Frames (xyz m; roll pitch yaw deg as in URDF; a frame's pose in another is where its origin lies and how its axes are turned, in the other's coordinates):
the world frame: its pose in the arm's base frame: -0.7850 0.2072 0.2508 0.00 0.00 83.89
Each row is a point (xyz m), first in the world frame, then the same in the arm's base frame.
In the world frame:
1: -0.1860 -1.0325 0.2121
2: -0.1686 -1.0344 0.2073
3: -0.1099 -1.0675 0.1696
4: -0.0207 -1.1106 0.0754
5: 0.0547 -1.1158 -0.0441
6: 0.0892 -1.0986 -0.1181
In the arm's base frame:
1: 0.2218 -0.0876 0.4629
2: 0.2256 -0.0705 0.4581
3: 0.2647 -0.0157 0.4204
4: 0.3171 0.0684 0.3262
5: 0.3303 0.1428 0.2067
6: 0.3169 0.1790 0.1327

